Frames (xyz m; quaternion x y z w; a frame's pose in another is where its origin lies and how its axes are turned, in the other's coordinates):
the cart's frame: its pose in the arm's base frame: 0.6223 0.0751 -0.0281 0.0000 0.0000 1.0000 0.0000
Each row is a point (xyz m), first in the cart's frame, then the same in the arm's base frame.
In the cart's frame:
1: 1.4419 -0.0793 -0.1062
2: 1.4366 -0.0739 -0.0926
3: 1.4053 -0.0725 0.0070
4: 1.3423 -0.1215 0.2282
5: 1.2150 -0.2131 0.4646
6: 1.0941 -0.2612 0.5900
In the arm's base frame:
1: -0.8196 0.1544 -0.1343
2: -0.8143 0.1490 -0.1207
3: -0.7830 0.1476 -0.0211
4: -0.7200 0.1966 0.2001
5: -0.5927 0.2882 0.4365
6: -0.4718 0.3363 0.5619

